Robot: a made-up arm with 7 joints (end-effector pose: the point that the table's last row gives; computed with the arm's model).
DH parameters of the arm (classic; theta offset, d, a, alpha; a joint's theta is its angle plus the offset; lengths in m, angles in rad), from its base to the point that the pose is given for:
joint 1: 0 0.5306 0 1.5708
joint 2: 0 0.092 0 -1.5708
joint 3: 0 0.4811 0.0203 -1.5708
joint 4: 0 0.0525 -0.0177 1.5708
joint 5: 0 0.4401 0 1.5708
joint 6: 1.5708 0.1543 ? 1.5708
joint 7: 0 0.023 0 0
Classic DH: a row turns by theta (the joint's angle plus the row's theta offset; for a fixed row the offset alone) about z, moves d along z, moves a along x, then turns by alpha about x.
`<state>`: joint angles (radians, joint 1 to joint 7).
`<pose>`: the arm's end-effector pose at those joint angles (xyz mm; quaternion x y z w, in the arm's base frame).
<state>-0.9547 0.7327 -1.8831 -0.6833 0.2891 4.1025 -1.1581</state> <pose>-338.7 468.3 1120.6 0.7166 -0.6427 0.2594 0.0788</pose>
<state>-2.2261 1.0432 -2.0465 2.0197 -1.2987 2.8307 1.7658</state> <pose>-51.6 669.4 715.3 -0.3807 -0.2341 0.5519 0.7040</pose>
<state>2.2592 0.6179 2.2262 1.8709 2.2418 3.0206 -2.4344</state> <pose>200.8 -295.0 616.0 0.3693 -0.6543 -0.5400 0.3795</pose>
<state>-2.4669 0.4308 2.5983 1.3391 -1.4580 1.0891 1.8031</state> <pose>636.6 484.7 1028.5 0.7175 -0.1497 0.6743 0.0900</pose>
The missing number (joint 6, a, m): 0.1687
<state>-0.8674 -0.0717 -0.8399 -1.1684 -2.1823 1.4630 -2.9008</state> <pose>292.8 306.1 1159.6 -0.0804 0.5504 0.8133 0.1707</pose>
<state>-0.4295 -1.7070 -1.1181 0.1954 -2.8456 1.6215 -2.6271</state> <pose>708.6 -509.7 95.6 0.7815 -0.1182 0.5379 0.2930</pose>
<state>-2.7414 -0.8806 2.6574 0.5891 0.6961 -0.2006 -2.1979</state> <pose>-360.7 -312.6 1412.5 0.1116 0.6204 0.6117 0.4779</pose>
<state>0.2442 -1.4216 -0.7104 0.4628 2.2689 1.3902 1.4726</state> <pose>930.2 -126.0 318.8 -0.0806 0.7711 0.0143 0.6315</pose>
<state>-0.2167 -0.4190 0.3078 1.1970 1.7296 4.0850 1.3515</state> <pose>494.4 103.0 863.6 0.6358 0.4080 -0.6516 0.0685</pose>
